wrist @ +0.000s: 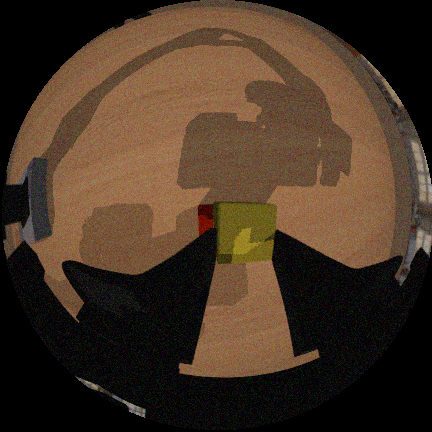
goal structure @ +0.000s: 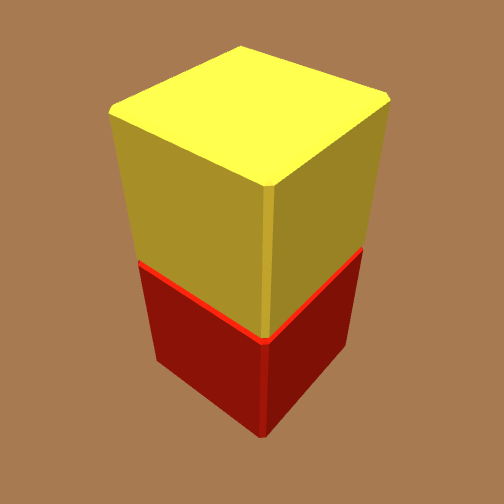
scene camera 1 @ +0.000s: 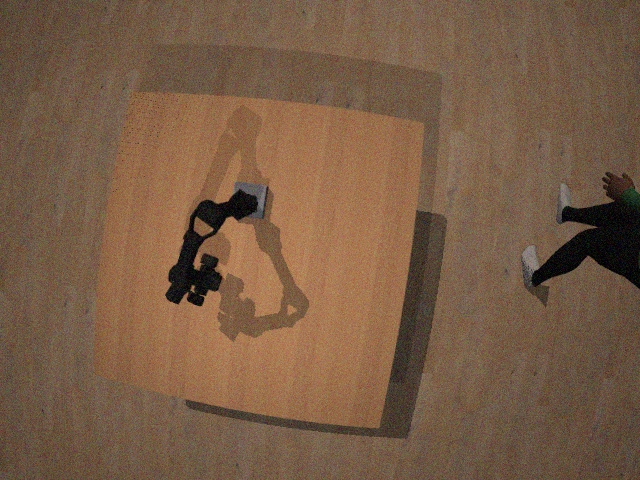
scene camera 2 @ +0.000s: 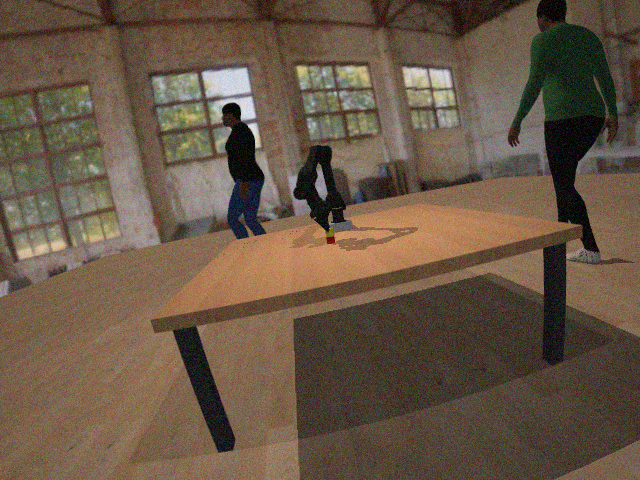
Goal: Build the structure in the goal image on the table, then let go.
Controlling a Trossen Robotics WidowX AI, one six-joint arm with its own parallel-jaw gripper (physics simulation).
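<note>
A yellow cube is between the two black fingers. My gripper is shut on it and points down at the table. A red cube stands on the table directly below the yellow one in scene camera 2. In the wrist view part of the red cube shows past the yellow cube's left edge, and the rest is hidden. I cannot tell whether the two cubes touch. Neither cube can be made out in scene camera 1, where the arm covers that spot.
The arm's grey base plate sits on the wooden table. Shadows of the arm lie across the tabletop. A person in green and a person in black and blue are on the floor beyond the table.
</note>
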